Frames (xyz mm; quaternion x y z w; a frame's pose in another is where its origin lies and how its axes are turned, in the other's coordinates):
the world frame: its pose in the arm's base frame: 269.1 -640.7 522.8 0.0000 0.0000 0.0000 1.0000
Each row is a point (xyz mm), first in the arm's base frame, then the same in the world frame.
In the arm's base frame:
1: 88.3 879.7 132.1
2: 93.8 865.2 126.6
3: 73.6 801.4 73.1
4: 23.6 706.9 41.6
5: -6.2 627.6 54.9
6: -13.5 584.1 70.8
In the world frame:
1: -180.8 1520.4 -390.7
2: -175.3 1505.9 -396.2
3: -195.5 1442.1 -449.7
4: -245.5 1347.6 -481.2
5: -275.3 1268.3 -467.9
6: -282.6 1224.8 -452.0

